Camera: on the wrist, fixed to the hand. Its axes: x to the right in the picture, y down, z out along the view.
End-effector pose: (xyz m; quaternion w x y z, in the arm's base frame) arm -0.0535 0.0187 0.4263 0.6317 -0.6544 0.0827 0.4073
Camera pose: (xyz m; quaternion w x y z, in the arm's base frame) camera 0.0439 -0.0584 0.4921 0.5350 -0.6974 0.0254 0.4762
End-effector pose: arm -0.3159 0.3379 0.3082 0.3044 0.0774 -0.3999 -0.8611
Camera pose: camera -0.3142 0.3255 0.1682 0.3245 -0.0245 -0.3134 -0.8921
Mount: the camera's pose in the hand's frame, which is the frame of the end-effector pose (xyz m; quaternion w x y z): -0.0095 -0.0961 -0.1022 0.9904 -0.1195 -0.0558 0.0419
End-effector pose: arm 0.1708 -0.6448 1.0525 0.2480 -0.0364 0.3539 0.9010
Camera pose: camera 0.2133 -0.6556 0.9189 0.2233 -0.0006 0.2305 0.9471
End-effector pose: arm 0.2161 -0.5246 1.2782 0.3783 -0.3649 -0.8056 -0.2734
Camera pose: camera 0.1859 -0.6576 1.3124 0.2976 -0.4556 -0.7710 -0.3308
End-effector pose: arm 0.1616 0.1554 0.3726 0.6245 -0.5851 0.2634 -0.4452
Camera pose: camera 0.0465 0.1207 0.4455 0.5819 -0.6679 0.3037 -0.3506
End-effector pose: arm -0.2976 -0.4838 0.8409 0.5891 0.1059 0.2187 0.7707
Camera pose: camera -0.2551 -0.4944 0.7073 0.5760 0.0867 0.0872 0.8082
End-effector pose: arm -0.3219 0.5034 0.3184 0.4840 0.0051 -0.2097 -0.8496
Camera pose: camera -0.3740 0.5180 0.1886 0.5038 -0.1090 -0.1334 -0.8465
